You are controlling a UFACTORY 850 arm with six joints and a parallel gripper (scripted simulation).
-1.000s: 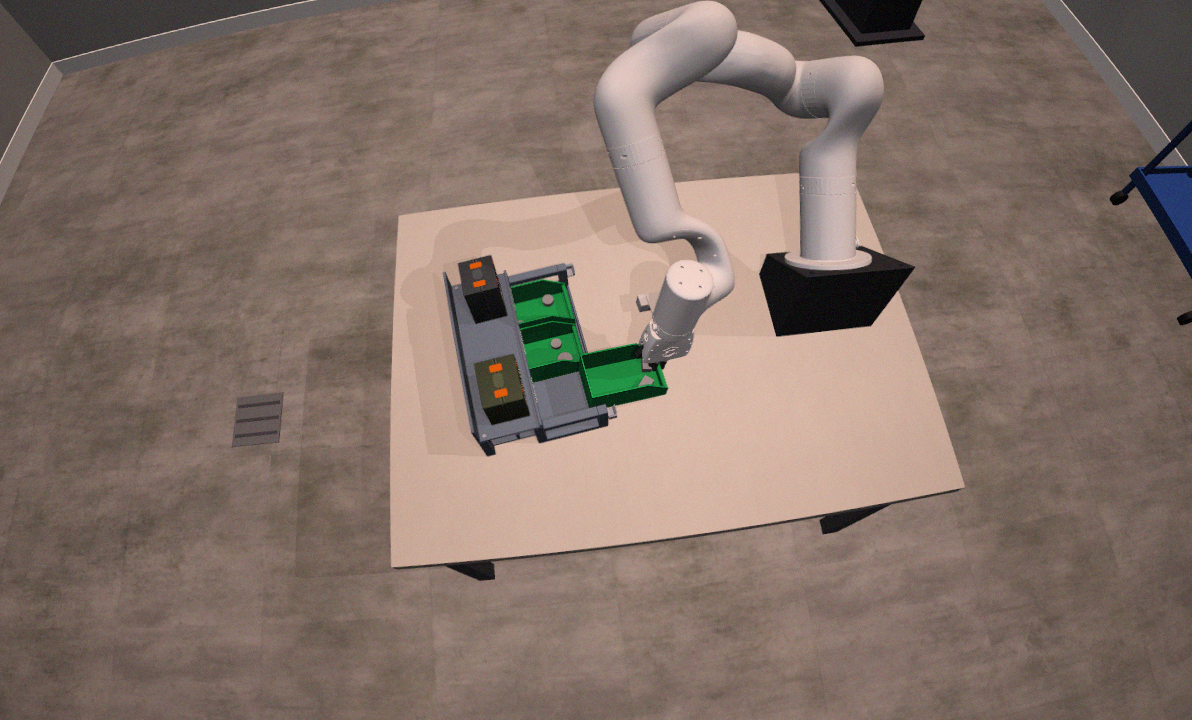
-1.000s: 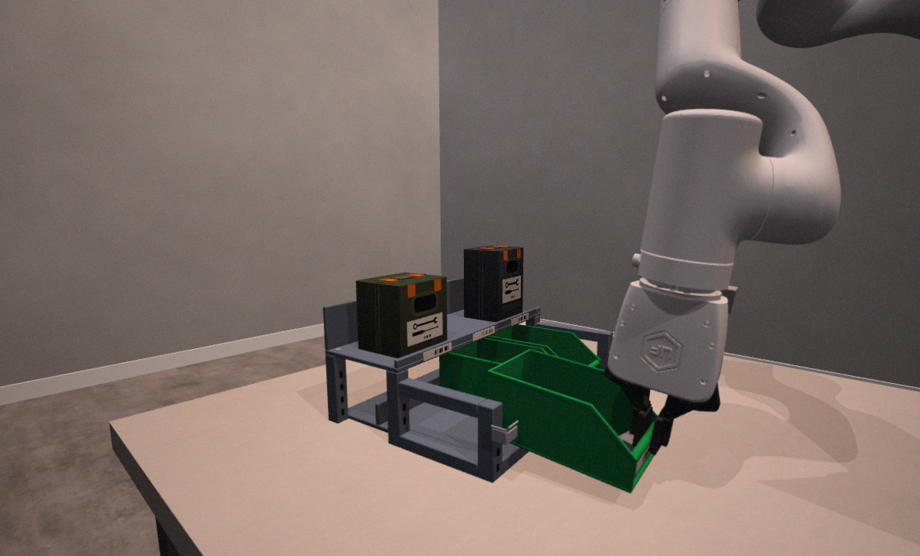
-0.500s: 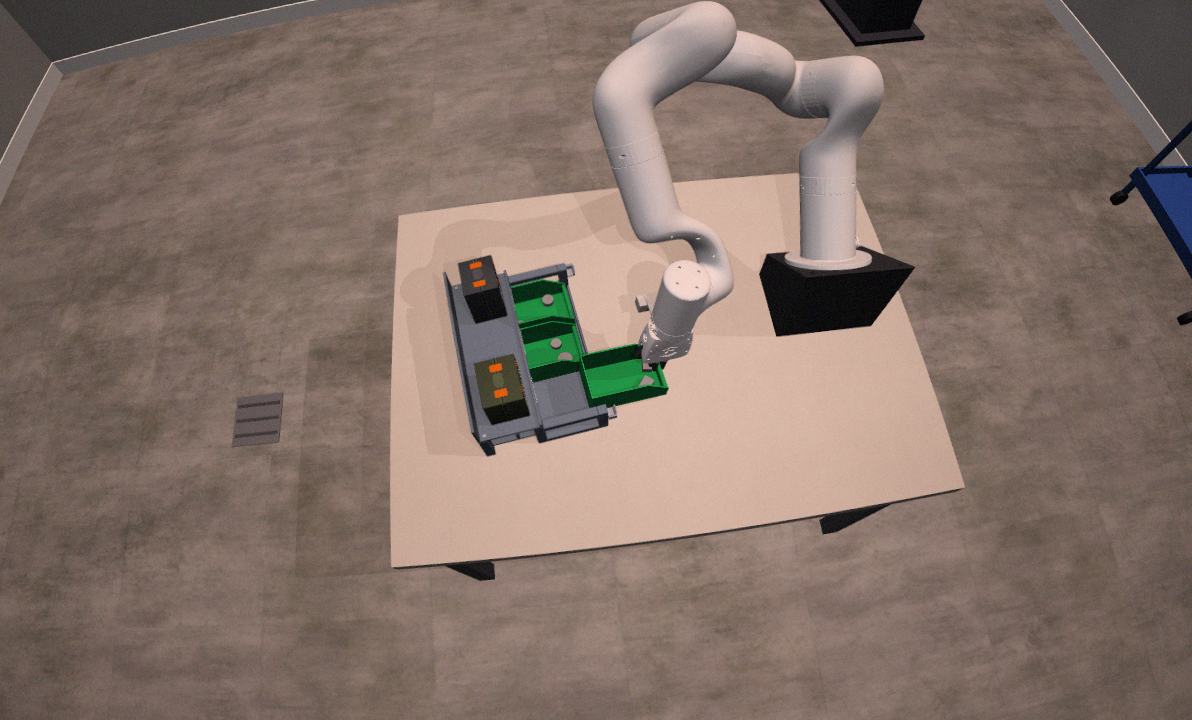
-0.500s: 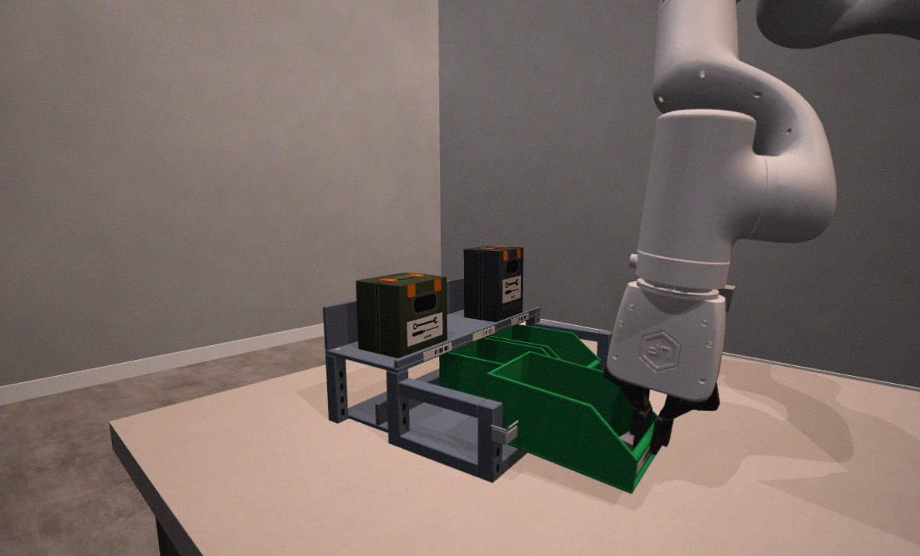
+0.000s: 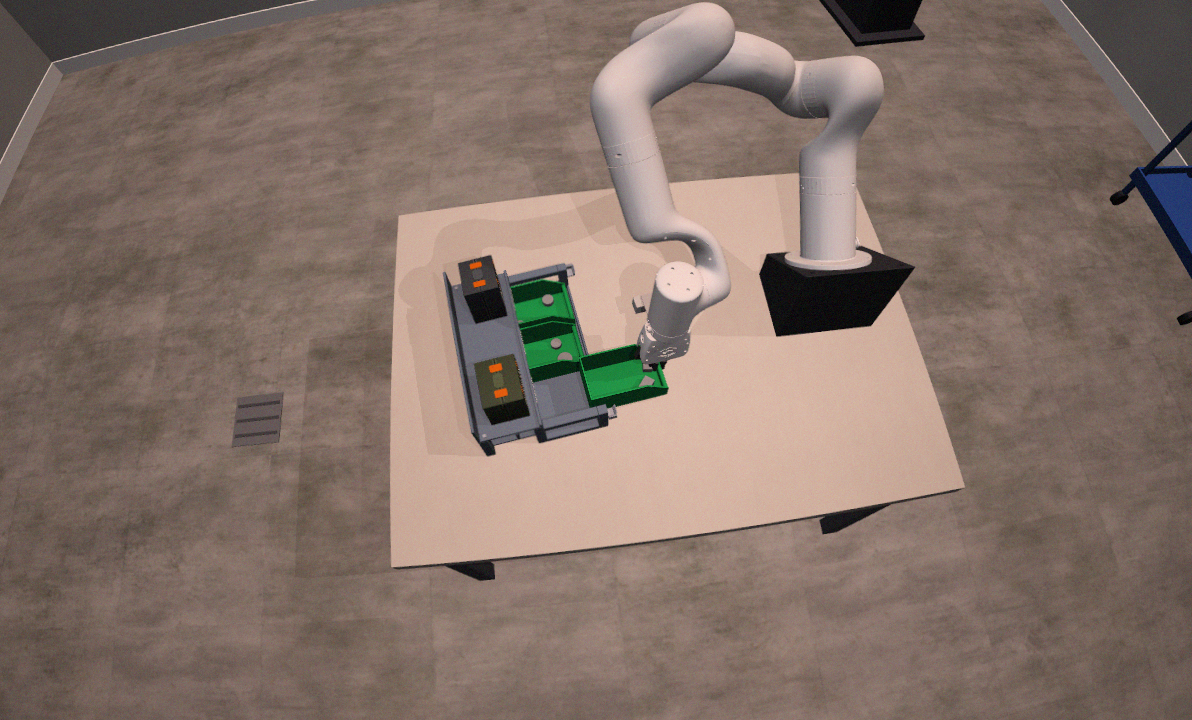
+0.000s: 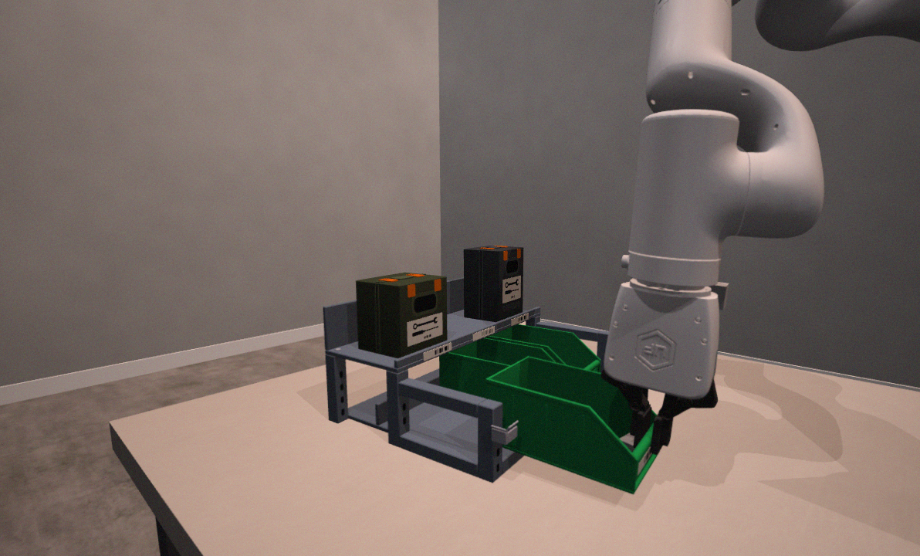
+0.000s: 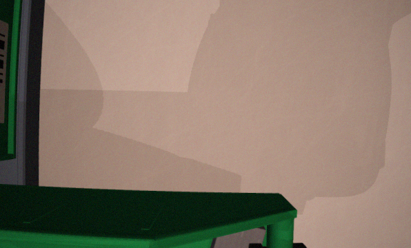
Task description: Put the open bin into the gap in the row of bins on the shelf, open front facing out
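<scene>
Now: hand 26 cm short of the grey shelf and 9 cm to the left of it. Also, from my hand: black box (33 cm ahead, 21 cm to the right, 10 cm above).
</scene>
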